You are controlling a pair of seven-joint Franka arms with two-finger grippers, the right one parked.
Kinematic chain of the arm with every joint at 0, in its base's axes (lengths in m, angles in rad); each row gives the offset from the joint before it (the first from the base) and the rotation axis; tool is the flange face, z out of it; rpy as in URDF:
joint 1: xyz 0 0 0.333 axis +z
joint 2: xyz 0 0 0 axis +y
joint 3: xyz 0 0 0.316 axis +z
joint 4: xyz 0.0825 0 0 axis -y
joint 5: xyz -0.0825 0 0.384 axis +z
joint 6: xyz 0 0 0 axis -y
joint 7: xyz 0.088 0 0 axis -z
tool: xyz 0 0 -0.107 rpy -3.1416 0 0
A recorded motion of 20 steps. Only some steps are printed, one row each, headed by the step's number.
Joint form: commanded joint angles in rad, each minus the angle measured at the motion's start. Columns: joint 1, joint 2, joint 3, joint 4, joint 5, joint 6, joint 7.
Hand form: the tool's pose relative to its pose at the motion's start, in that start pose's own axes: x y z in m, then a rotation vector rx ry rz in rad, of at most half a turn. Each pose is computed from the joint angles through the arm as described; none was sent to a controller.
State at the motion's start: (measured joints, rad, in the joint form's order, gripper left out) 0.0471 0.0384 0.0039 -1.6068 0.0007 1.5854 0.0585
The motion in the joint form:
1: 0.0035 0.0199 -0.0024 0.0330 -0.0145 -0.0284 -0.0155
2: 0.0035 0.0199 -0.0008 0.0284 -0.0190 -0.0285 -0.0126
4: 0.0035 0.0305 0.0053 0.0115 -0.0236 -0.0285 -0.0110
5: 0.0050 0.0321 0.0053 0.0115 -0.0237 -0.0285 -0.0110
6: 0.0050 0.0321 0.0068 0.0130 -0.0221 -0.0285 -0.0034
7: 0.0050 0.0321 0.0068 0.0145 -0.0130 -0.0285 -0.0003
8: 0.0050 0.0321 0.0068 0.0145 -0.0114 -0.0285 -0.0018
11: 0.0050 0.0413 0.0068 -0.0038 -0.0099 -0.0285 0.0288
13: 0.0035 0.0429 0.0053 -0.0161 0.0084 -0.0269 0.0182
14: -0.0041 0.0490 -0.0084 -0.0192 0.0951 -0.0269 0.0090
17: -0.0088 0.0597 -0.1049 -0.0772 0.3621 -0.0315 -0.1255
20: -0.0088 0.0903 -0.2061 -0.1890 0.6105 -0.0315 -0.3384
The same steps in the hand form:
1: 0.0037 0.0007 -0.0021 -0.0154 -0.0145 -0.0165
2: 0.0035 0.0003 0.0000 -0.0202 -0.0189 -0.0152
4: 0.0057 -0.0027 0.0138 -0.0263 -0.0461 -0.0200
5: 0.0061 -0.0035 0.0147 -0.0266 -0.0476 -0.0215
6: 0.0061 -0.0045 0.0140 -0.0251 -0.0461 -0.0154
7: 0.0061 -0.0055 0.0133 -0.0160 -0.0452 -0.0122
8: 0.0061 -0.0057 0.0133 -0.0144 -0.0453 -0.0137
11: 0.0077 -0.0059 0.0270 -0.0157 -0.0726 0.0168
13: 0.0075 -0.0062 0.0335 0.0023 -0.0863 0.0097
14: 0.0092 -0.0038 0.0379 0.0897 -0.1003 0.0248
17: 0.0098 0.0237 0.0647 0.3679 -0.1441 0.0130
20: 0.0074 0.0543 0.1204 0.6443 -0.1633 -0.0331

